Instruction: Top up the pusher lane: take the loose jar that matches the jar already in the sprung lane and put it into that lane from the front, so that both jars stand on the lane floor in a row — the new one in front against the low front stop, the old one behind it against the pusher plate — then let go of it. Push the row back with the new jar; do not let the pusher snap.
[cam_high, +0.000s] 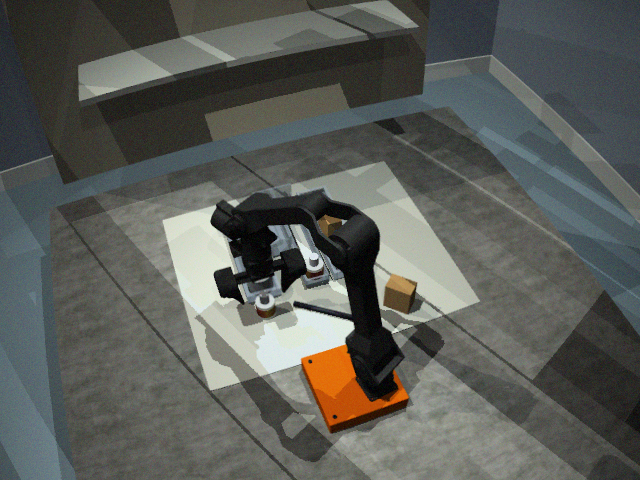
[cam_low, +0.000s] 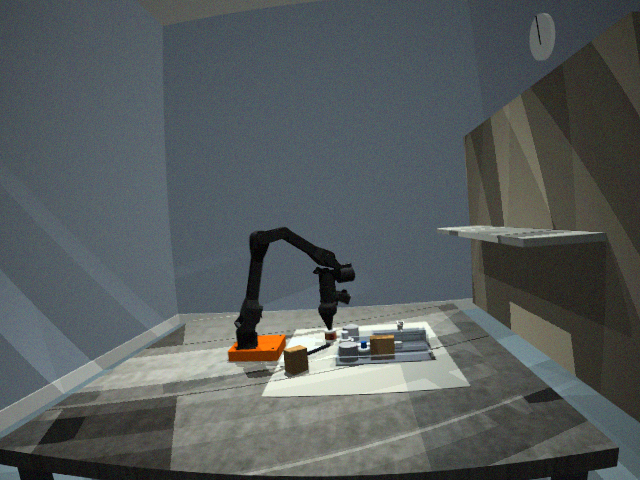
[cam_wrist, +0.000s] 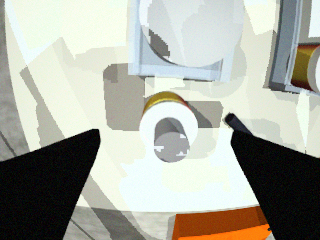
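My gripper tip is now 60 mm past the black rod, 110 mm to the left of it and 50 mm above it. From my gripper tip the other things lie so: brown box 130 mm behind, 270 mm to the right, 20 mm below.
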